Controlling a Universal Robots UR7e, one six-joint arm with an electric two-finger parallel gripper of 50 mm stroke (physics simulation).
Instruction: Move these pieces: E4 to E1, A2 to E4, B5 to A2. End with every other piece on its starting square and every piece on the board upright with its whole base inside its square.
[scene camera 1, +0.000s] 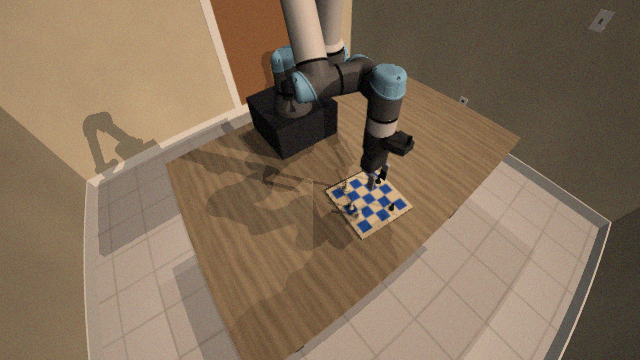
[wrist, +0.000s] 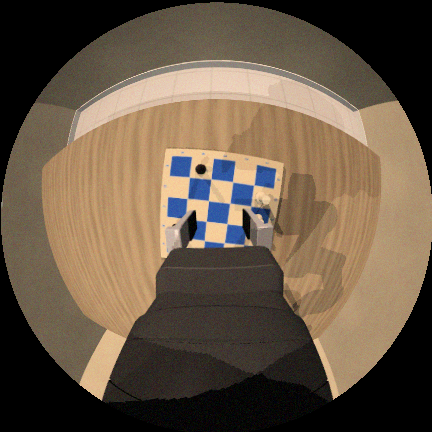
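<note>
The blue and cream board (scene camera 1: 363, 236) (wrist: 163, 200) lies under my gripper (scene camera 1: 377, 178) (wrist: 219, 218), which is open and empty. The black B5 piece (scene camera 1: 391, 206) (wrist: 200, 169) stands near the far edge. The black A2 piece (scene camera 1: 378, 180) stands close below my fingers in the scene view; my left finger mostly hides it in the wrist view. The pale E4 piece (scene camera 1: 355, 214) (wrist: 262, 199) is near the right edge in the wrist view. E1 is hidden in the wrist view and shows blue in the scene view. Square labels are too small to read.
A pale piece (scene camera 1: 351, 205) (wrist: 259, 217) stands beside the E4 piece, partly behind my right finger in the wrist view. Another pale piece (scene camera 1: 346, 186) stands near the board's left corner in the scene view. The black base block (scene camera 1: 295, 135) stands behind the board on the wooden table (scene camera 1: 270, 280).
</note>
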